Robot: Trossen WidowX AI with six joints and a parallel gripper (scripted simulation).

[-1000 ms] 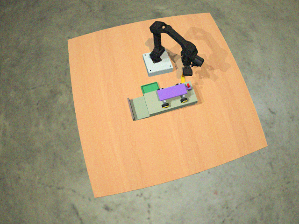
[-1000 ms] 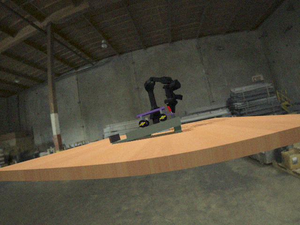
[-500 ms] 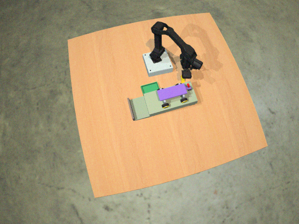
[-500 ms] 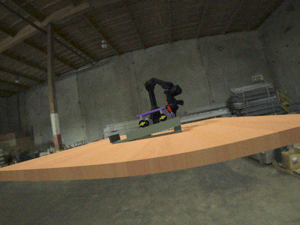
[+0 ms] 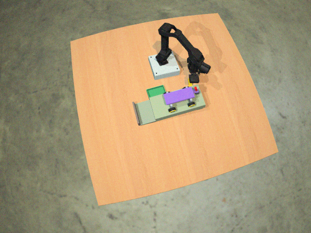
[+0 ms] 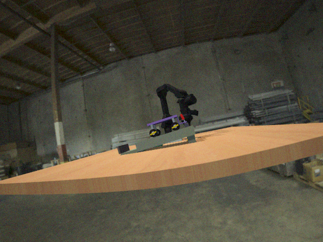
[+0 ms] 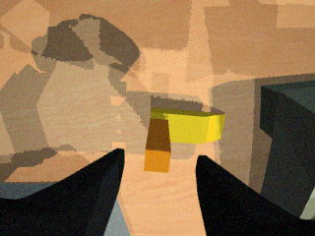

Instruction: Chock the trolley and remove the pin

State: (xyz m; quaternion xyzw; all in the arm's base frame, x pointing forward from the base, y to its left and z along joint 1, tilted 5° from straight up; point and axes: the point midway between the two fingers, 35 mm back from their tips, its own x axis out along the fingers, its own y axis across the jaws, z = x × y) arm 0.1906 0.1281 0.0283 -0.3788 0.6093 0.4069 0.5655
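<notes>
My gripper tip is now 2 cm short of the yellow chock, 1 cm to the left of it and 5 cm above it. Also, from my gripper tip: grey ramp 13 cm ahead, 17 cm to the right, 2 cm below; then purple trolley 13 cm ahead, 16 cm to the right, 4 cm above; then red-headed stop pin 13 cm ahead, 4 cm to the right, 6 cm above.
</notes>
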